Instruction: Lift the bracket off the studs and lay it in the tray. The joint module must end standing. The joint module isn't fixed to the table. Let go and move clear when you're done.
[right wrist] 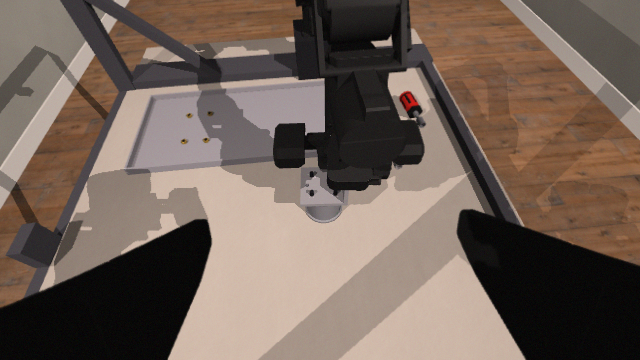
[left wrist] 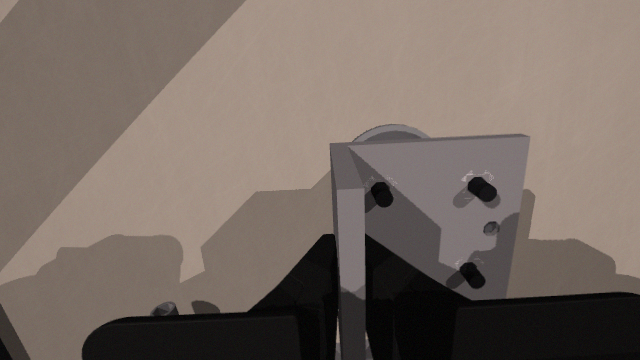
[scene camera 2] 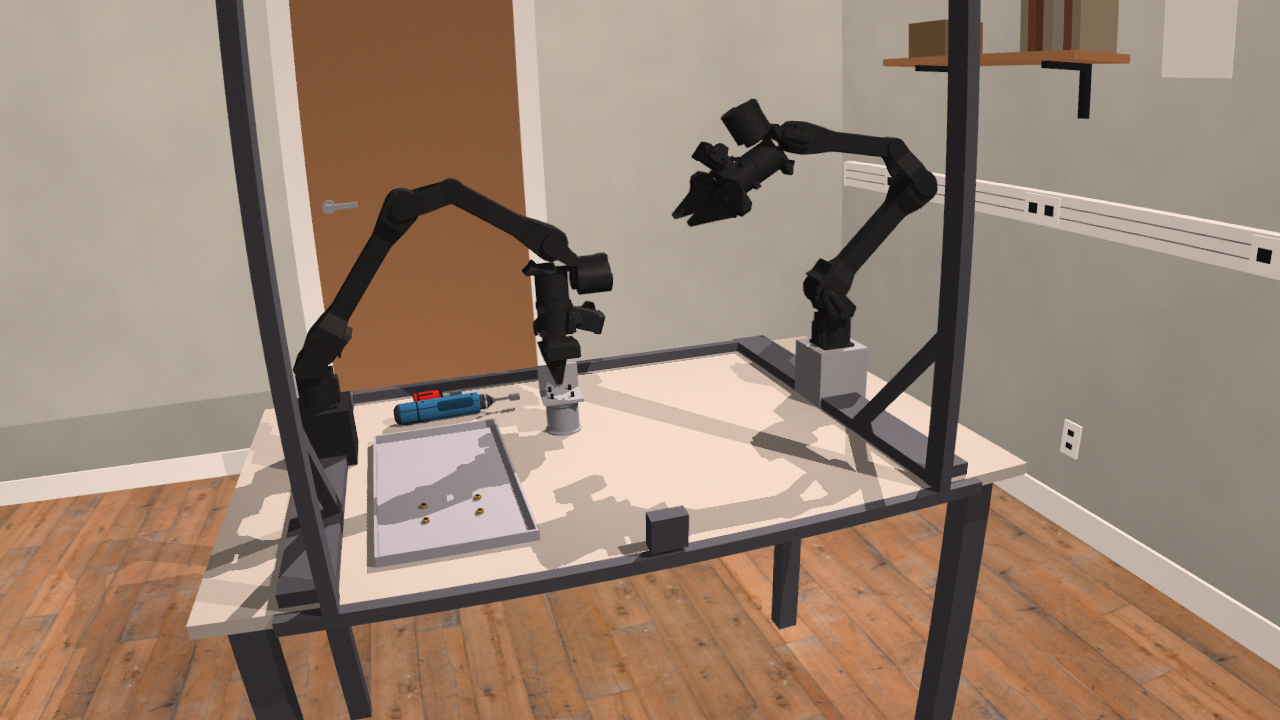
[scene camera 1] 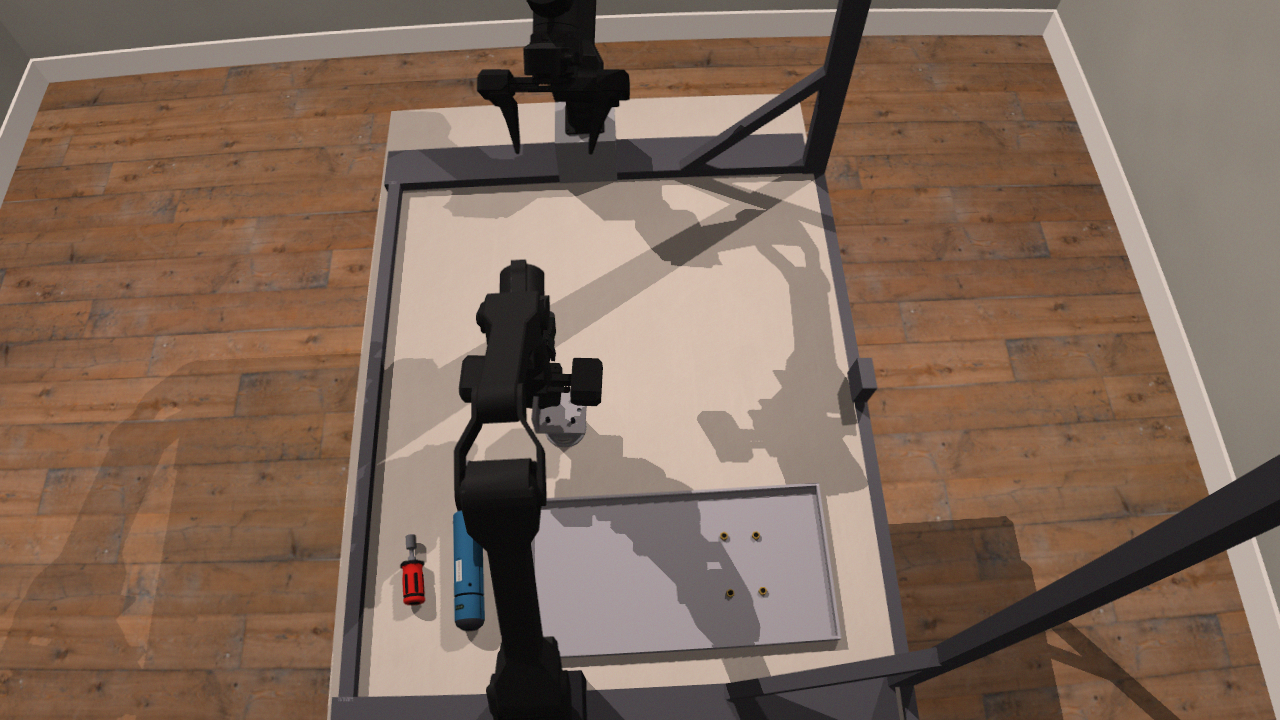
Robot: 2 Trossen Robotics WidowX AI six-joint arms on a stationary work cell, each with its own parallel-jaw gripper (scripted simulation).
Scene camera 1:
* left gripper: 538, 405
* right gripper: 553, 153
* grey l-shaped bracket: 560, 416
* blue powered screwdriver: 469, 613
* grey tray: 617, 572
